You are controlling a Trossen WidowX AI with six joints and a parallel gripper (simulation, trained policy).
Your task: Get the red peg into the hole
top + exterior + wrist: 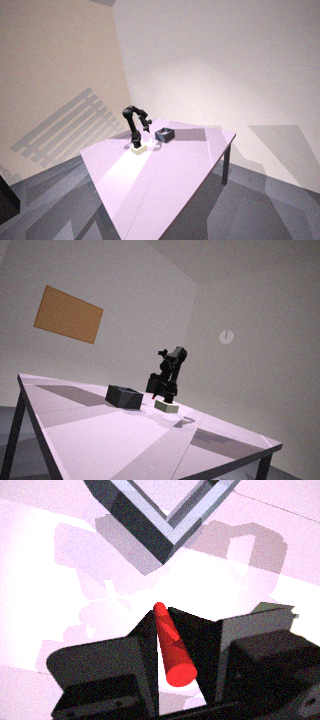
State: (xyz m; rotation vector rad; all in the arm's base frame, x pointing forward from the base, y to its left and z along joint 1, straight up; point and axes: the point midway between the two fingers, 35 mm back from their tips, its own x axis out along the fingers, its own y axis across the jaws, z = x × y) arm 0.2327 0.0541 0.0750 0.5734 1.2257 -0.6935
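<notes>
The light plate lies 150 mm to the right of my gripper tip, 90 mm ahead of it and 50 mm below it. From my gripper tip the other things lie so: dark grey box: 150 mm to the right, 90 mm ahead, 70 mm below; then red peg: 20 mm above.
</notes>
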